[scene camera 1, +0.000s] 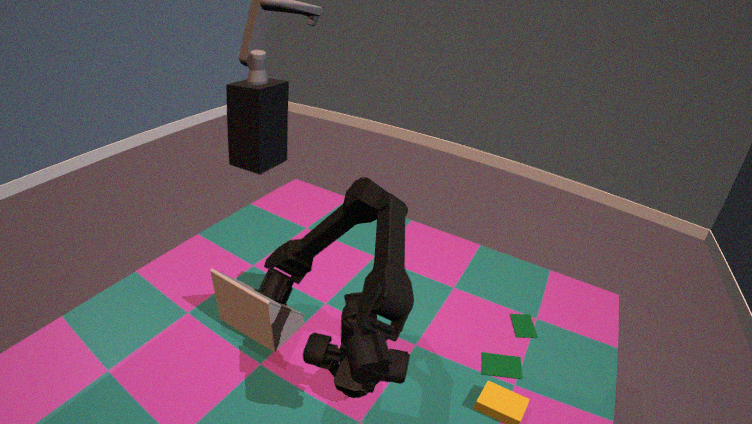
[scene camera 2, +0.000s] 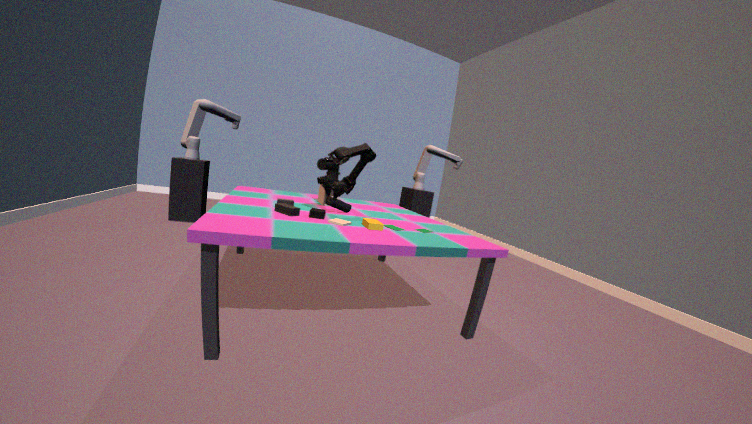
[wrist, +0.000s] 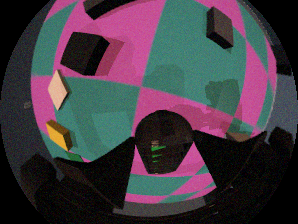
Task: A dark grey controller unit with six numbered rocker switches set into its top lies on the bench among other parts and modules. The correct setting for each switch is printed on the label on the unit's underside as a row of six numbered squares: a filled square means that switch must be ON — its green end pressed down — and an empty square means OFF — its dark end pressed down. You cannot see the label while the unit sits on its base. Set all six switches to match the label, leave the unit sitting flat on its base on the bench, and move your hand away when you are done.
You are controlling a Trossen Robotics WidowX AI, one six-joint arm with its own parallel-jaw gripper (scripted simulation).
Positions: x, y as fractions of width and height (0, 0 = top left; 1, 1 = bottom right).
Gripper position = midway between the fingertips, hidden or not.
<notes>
In view: the gripper (scene camera 1: 0.47, 0.90).
The gripper shows as well in the wrist view (wrist: 0.55, 0.61).
</notes>
